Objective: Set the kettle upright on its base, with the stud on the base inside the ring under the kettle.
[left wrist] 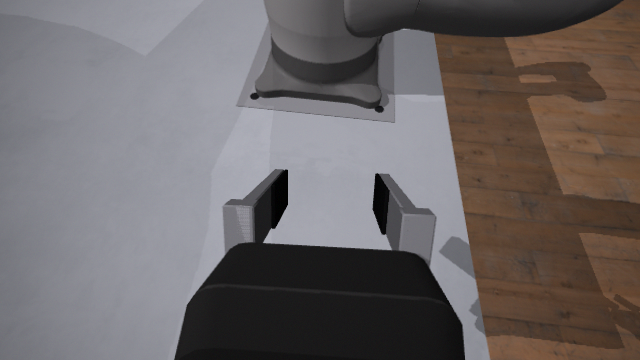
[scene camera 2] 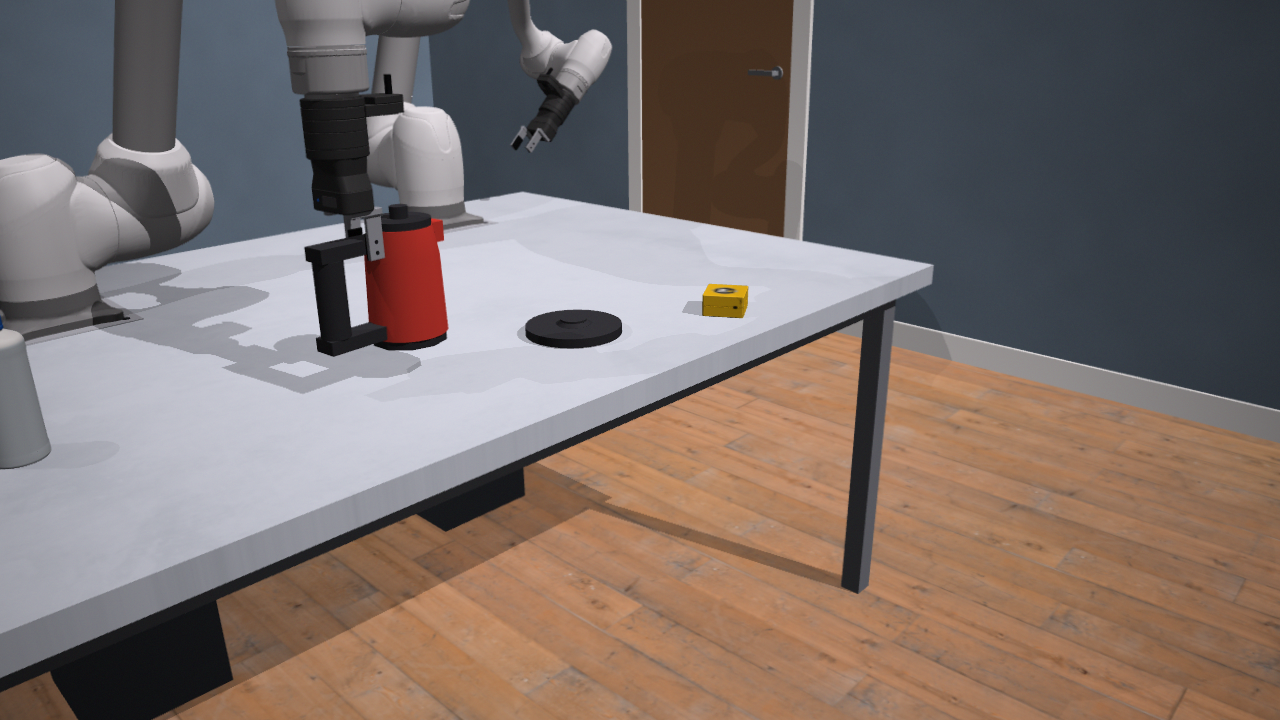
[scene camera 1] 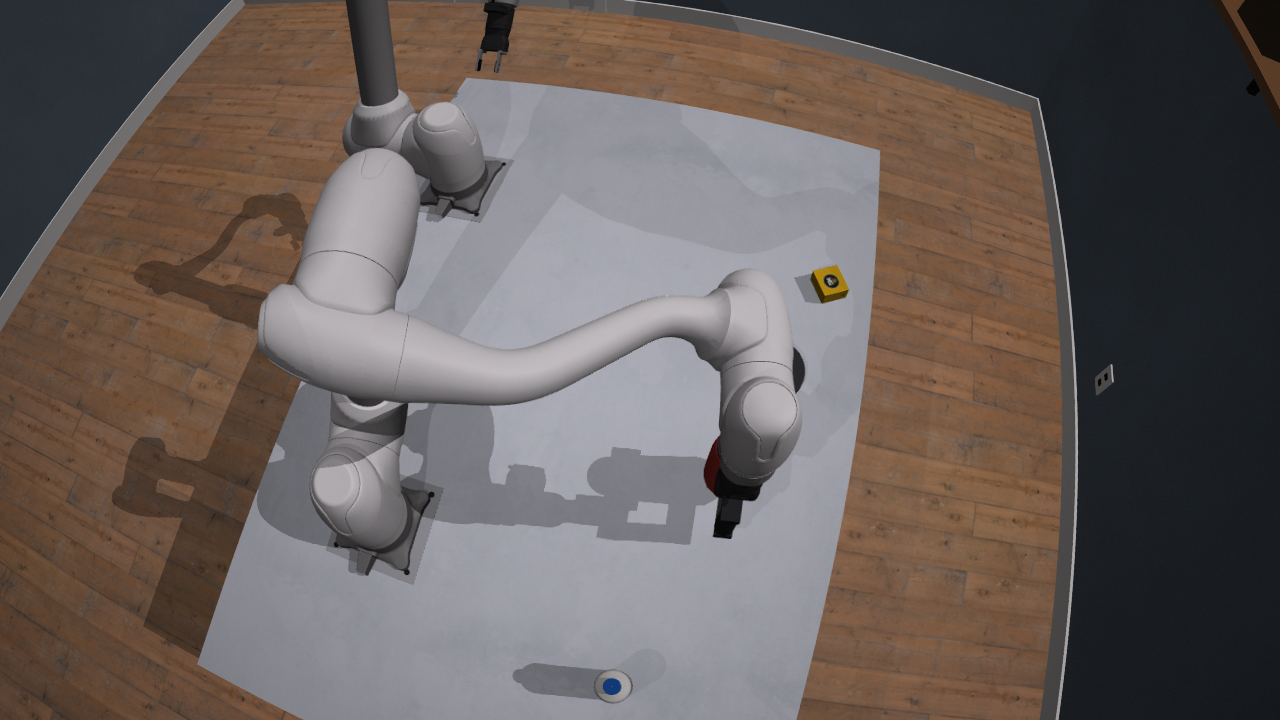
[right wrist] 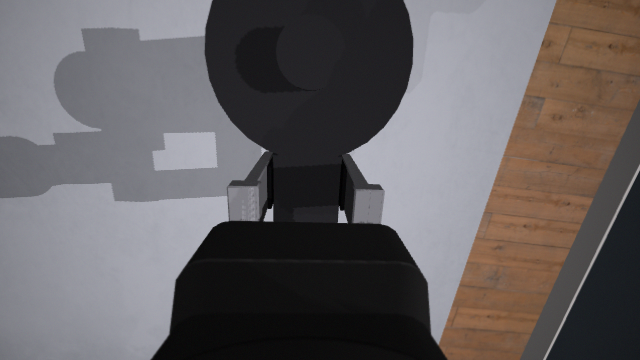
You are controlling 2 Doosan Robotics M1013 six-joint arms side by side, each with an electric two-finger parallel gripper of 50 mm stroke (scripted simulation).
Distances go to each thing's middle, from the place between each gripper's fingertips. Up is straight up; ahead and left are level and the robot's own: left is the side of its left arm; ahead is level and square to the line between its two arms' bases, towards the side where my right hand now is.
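Round black base (scene camera 2: 569,329): 18 cm below my right hand (scene camera 2: 366,257), 31 cm to the left of it, 9 cm ahead of it. My left hand (scene camera 2: 520,149): 15 cm above the base, 82 cm to the left of it, 77 cm short of it. By its middle, the base is nearer to my right hand than to my left hand.
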